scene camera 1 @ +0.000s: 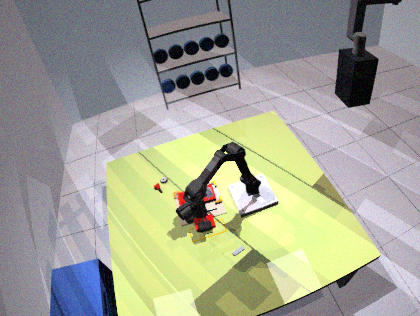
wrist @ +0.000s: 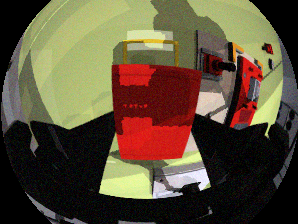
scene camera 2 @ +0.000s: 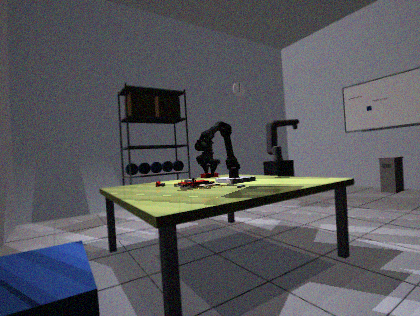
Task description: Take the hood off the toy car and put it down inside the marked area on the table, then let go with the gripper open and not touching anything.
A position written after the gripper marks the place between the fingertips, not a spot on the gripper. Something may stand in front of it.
Note:
The gripper [wrist: 154, 116] holds a red hood [wrist: 153, 105].

